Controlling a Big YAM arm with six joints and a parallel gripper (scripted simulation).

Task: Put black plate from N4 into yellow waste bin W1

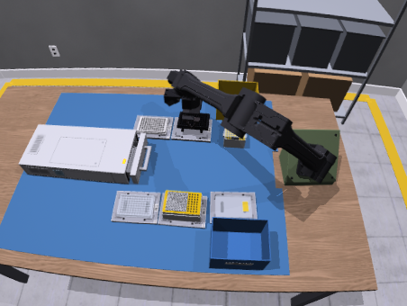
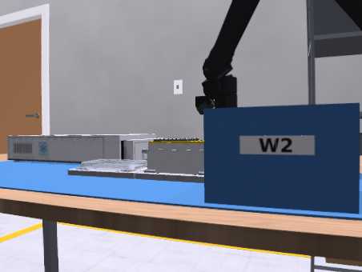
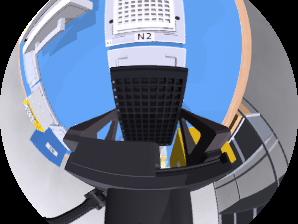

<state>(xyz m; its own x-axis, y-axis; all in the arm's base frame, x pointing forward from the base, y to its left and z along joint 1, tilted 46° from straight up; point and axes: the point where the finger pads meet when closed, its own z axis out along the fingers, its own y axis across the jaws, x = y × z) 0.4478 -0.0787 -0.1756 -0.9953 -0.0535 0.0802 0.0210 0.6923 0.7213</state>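
The nest is 6 cm below my hand. The rest, counted from my hand: black plate (right at my hand); then yellow waste bin W1 (18 cm behind, 13 cm to the right, 3 cm below); then white plate (17 cm ahead, 5 cm below).
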